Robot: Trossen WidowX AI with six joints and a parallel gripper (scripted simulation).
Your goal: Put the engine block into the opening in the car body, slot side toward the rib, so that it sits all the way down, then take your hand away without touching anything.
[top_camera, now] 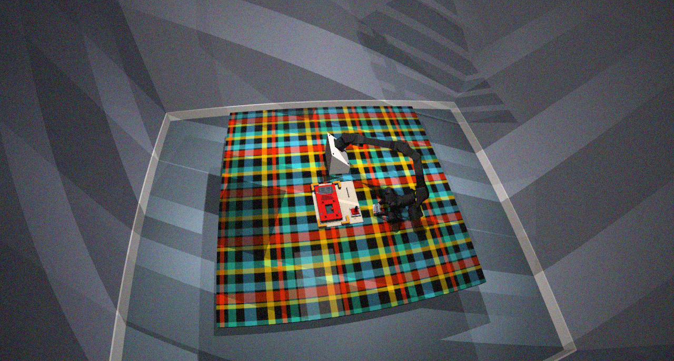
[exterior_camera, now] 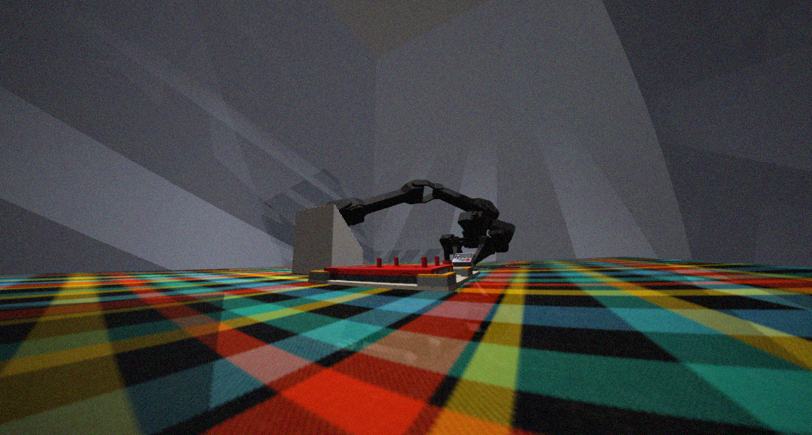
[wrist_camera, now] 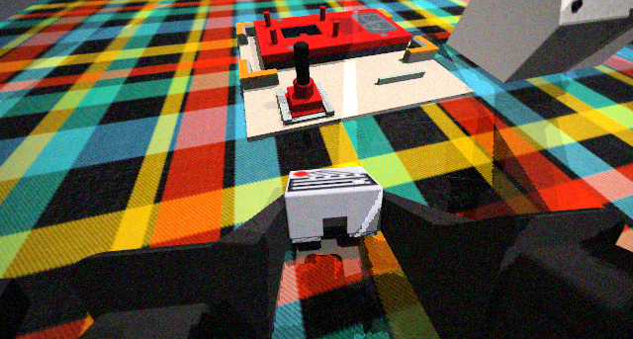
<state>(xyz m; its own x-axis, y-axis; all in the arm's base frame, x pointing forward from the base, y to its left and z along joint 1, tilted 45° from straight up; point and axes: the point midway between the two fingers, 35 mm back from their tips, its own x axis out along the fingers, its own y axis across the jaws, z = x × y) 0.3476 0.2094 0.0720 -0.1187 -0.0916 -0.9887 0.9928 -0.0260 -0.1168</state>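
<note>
Right now the engine block is 1 cm to the left of my gripper tip.
</note>
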